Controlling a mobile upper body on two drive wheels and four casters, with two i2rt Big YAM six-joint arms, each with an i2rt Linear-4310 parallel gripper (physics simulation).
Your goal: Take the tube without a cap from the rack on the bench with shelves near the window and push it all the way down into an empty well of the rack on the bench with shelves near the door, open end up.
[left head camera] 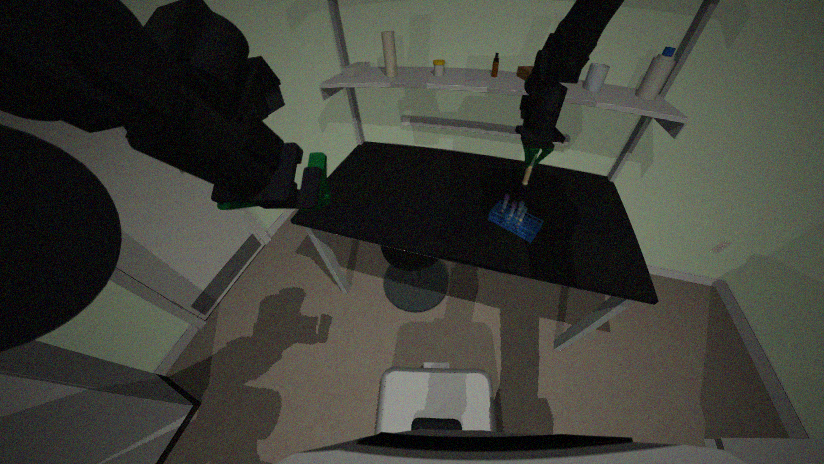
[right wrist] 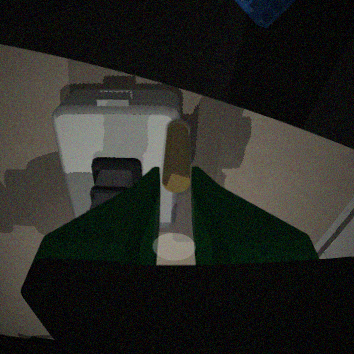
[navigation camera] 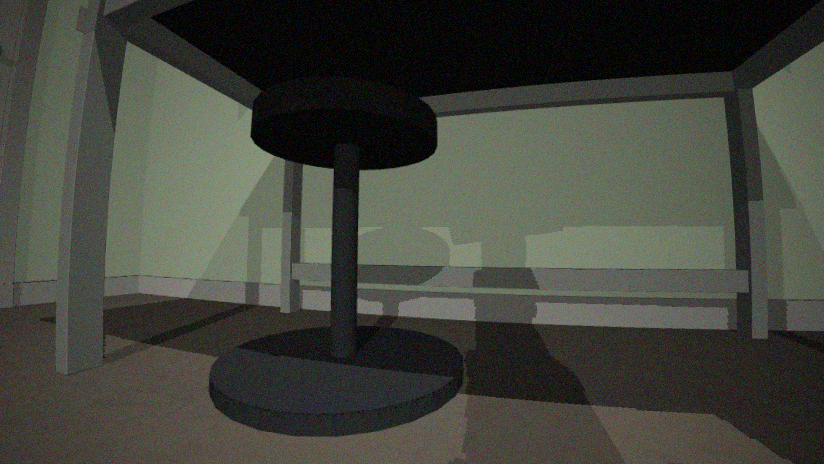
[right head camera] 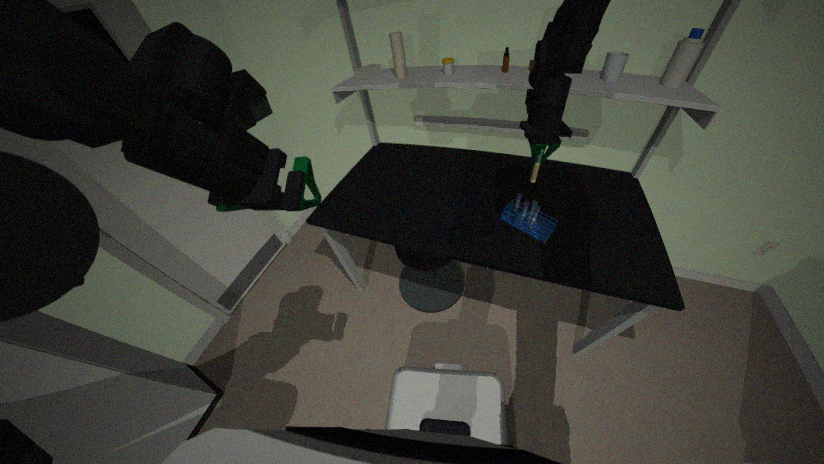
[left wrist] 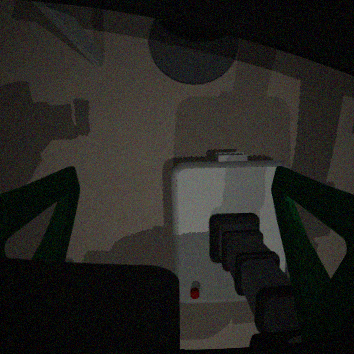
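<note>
My right gripper [left head camera: 536, 156] [right head camera: 542, 154] [right wrist: 175, 177] is shut on the tube [left head camera: 527, 175] [right head camera: 535, 172] [right wrist: 177, 155], a capless tube with tan contents. It hangs above the dark bench [left head camera: 403, 195] [right head camera: 415, 195], behind the blue rack. The blue rack [left head camera: 528, 231] [right head camera: 544, 232] stands on the bench right of the middle and holds several tubes toward its left part; a corner of the rack [right wrist: 265, 12] shows at the top of the right wrist view. My left gripper [left wrist: 175, 177] is open and empty, off the bench's left end in the head views.
A shelf [left head camera: 472, 79] [right head camera: 484, 77] above the bench holds bottles and jars. A round stool [left head camera: 416, 282] [right head camera: 431, 285] [navigation camera: 344, 126] stands partly under the bench's front edge. Bench legs [navigation camera: 83, 230] [left head camera: 328, 259] stand at the sides. A dark round surface [left head camera: 51, 242] is at far left.
</note>
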